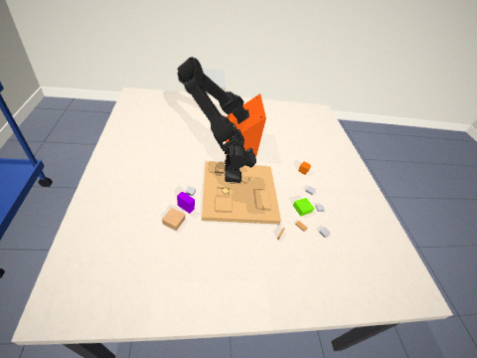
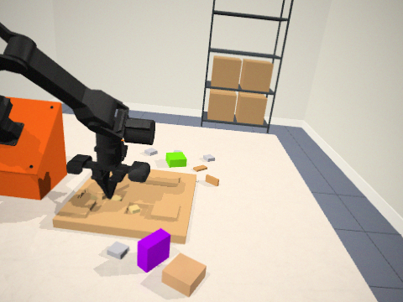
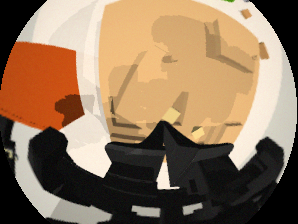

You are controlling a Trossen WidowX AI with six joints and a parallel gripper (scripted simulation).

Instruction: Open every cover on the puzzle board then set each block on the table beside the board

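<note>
Now: gripper tip 4 cm short of the tan puzzle board and 3 cm to the right of it. The rest, counted from my gripper tip: green block (30 cm to the left, 12 cm ahead, 1 cm below); grey piece (16 cm to the right, 7 cm ahead, 2 cm below); purple block (17 cm to the right, 15 cm ahead, 1 cm above).
</note>
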